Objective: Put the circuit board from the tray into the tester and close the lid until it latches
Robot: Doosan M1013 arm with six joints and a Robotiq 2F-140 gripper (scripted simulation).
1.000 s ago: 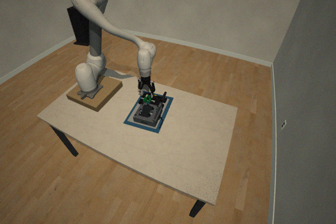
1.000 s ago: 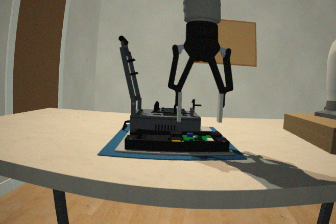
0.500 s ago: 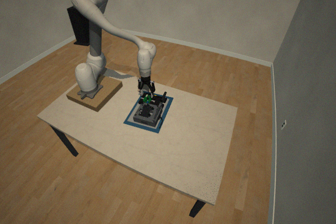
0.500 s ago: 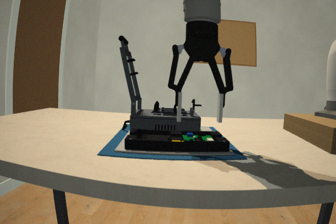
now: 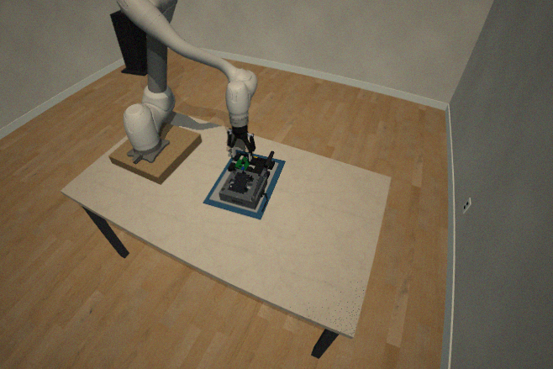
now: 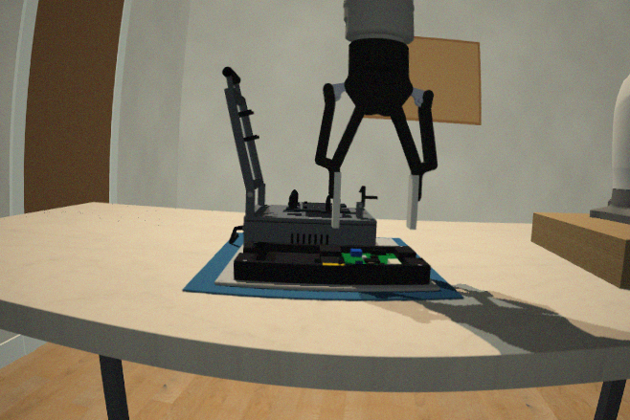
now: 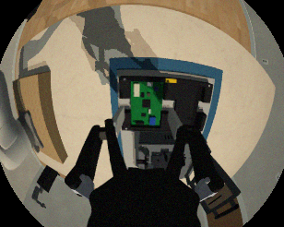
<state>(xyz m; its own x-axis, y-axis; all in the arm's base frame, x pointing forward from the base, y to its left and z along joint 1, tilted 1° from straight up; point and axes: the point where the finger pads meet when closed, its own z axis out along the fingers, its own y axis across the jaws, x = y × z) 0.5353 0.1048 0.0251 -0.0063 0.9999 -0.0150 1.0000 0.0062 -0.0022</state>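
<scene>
My hand is 7 cm above the green circuit board. The rest, counted from my hand: latch hook: 11 cm to the right; grey tester: 13 cm to the right, 9 cm ahead, 3 cm above; tester lid: 19 cm ahead, 17 cm to the right, 10 cm above.
</scene>
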